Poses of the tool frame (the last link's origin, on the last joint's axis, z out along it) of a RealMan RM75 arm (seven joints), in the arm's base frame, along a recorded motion.
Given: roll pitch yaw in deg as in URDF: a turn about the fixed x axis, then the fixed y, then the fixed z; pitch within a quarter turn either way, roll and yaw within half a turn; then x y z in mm.
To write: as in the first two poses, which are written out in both.
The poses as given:
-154.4 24.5 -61.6 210 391 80
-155.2 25.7 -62.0 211 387 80
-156.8 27.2 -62.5 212 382 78
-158.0 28.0 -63.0 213 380 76
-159.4 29.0 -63.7 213 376 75
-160.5 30.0 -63.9 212 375 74
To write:
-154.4 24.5 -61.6 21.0 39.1 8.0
-155.2 25.7 -62.0 21.1 38.7 8.0
-156.8 27.2 -62.5 21.2 38.2 7.8
-158.0 28.0 -63.0 21.3 38.0 7.6
-159.4 29.0 -63.7 21.3 37.6 7.5
-160.5 30.0 -63.9 21.2 37.5 7.4

